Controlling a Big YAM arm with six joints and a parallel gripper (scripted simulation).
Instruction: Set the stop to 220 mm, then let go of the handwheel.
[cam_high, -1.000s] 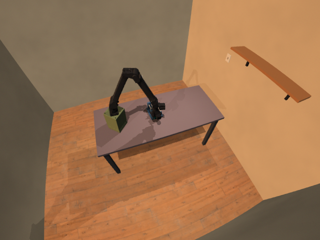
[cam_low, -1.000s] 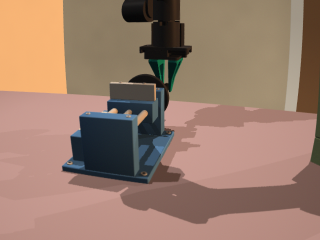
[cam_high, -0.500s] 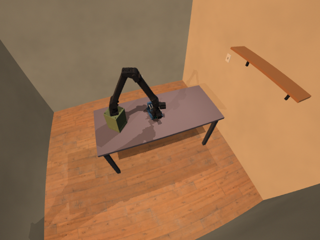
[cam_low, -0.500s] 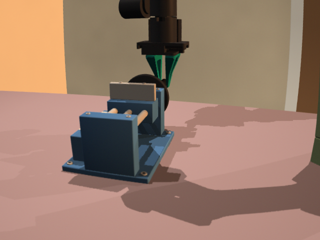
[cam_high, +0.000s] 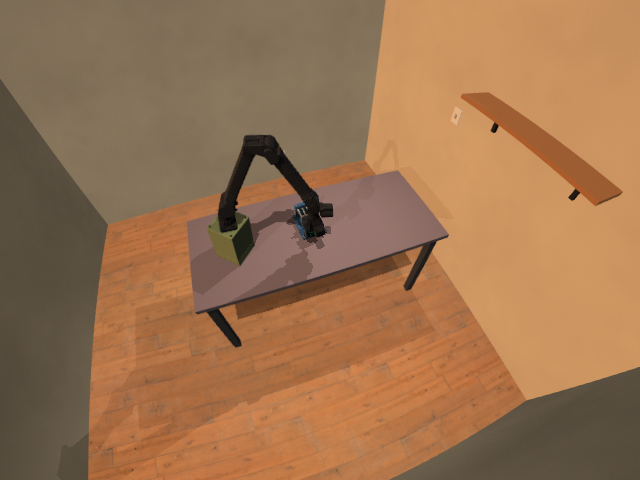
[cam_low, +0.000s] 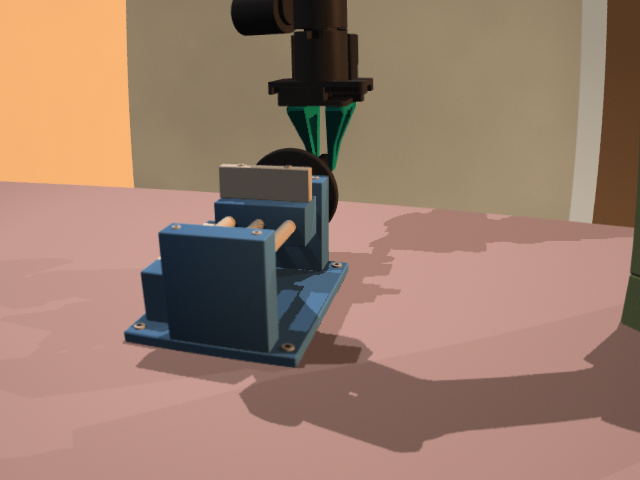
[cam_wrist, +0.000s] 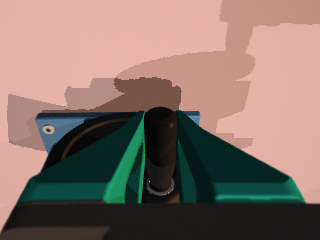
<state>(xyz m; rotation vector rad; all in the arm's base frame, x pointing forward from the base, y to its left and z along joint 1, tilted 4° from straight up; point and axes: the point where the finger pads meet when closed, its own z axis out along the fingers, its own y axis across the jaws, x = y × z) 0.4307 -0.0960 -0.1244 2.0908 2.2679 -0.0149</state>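
The grey stop plate lies 13 cm to the left of my hand, 3 cm ahead of it and 1 cm below it. Also, from my hand: black crank handle 1 cm to the left.
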